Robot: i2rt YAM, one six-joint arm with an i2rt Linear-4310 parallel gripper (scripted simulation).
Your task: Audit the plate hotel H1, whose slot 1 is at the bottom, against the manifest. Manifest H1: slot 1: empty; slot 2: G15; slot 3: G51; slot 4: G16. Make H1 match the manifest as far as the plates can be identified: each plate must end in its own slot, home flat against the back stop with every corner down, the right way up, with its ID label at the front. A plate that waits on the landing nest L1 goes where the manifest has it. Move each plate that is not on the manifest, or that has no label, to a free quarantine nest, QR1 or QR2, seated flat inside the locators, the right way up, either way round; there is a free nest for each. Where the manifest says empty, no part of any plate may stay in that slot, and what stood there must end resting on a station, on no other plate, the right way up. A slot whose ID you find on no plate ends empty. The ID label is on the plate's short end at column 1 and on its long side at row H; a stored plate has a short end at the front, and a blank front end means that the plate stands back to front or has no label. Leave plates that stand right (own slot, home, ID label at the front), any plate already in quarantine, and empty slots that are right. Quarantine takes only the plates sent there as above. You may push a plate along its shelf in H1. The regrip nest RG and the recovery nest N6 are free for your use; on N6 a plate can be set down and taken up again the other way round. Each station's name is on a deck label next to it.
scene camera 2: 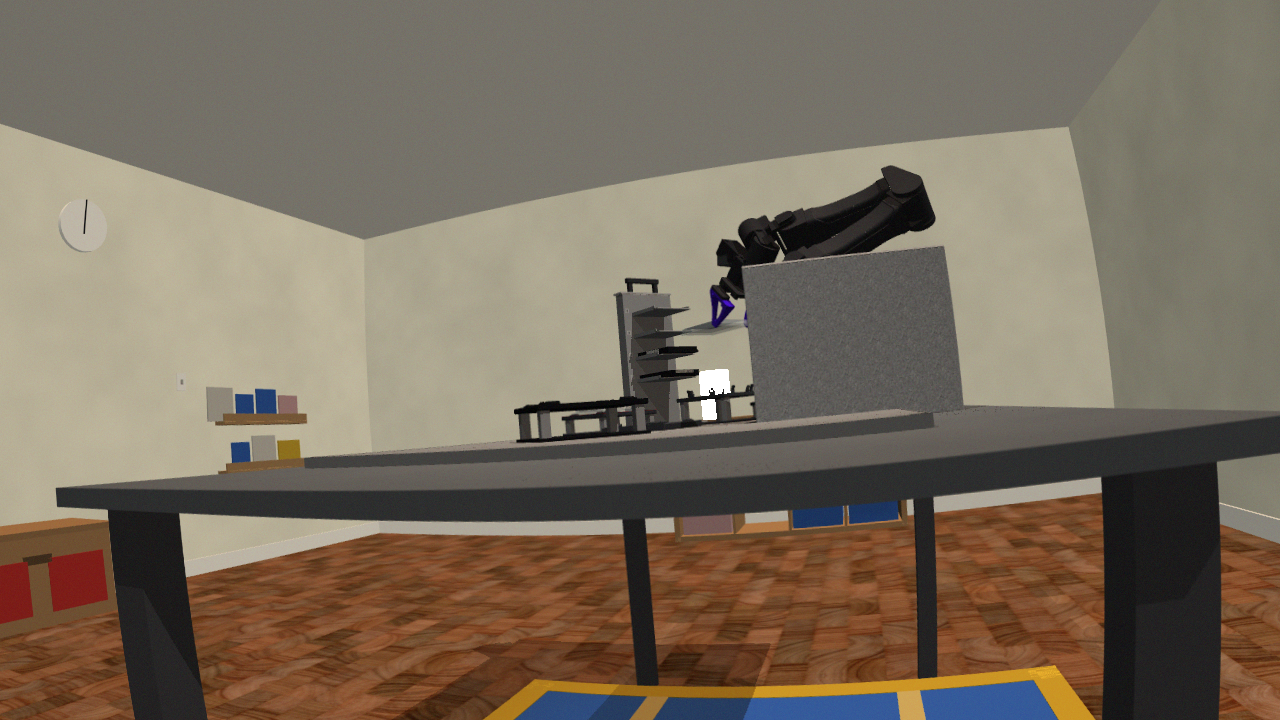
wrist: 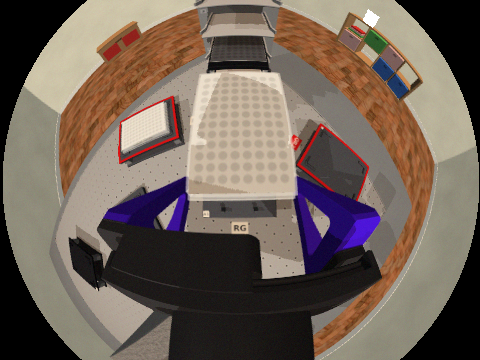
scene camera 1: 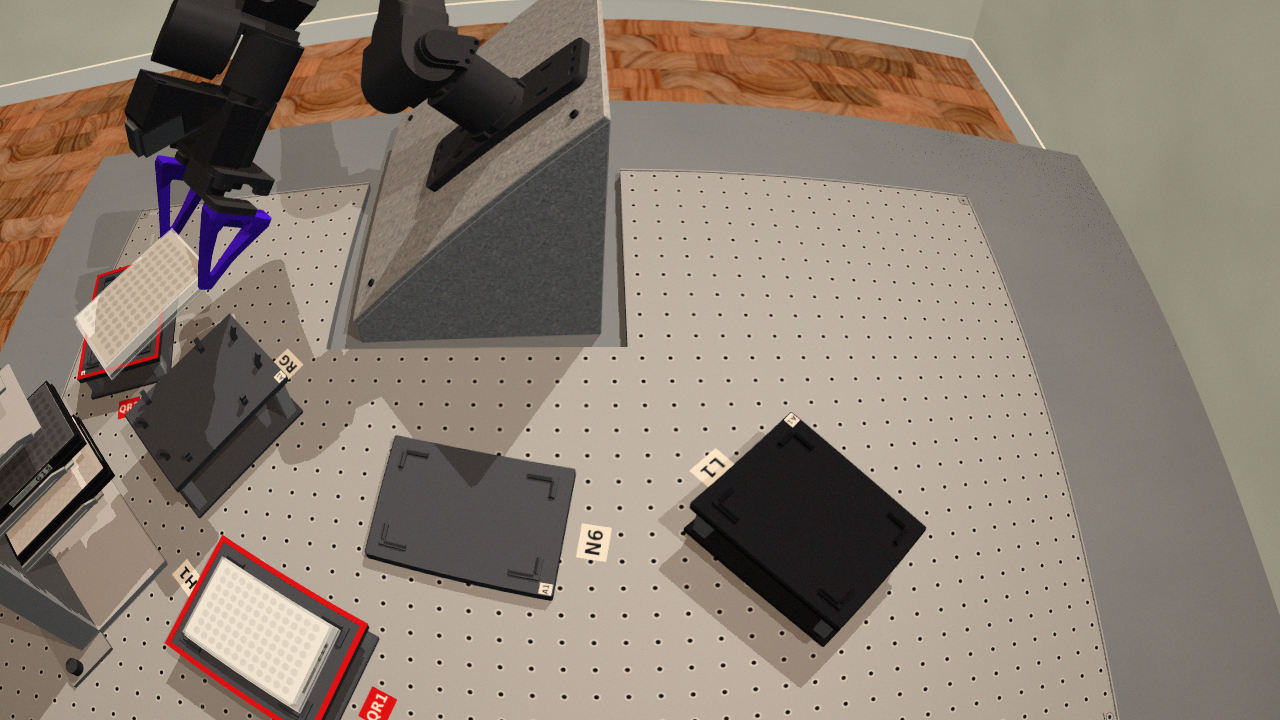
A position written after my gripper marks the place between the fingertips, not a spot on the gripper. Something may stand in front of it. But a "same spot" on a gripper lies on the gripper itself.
my gripper: scene camera 2; wrist 241,182; scene camera 1
same spot on my gripper: [scene camera 1: 217,211] = [scene camera 2: 711,287]
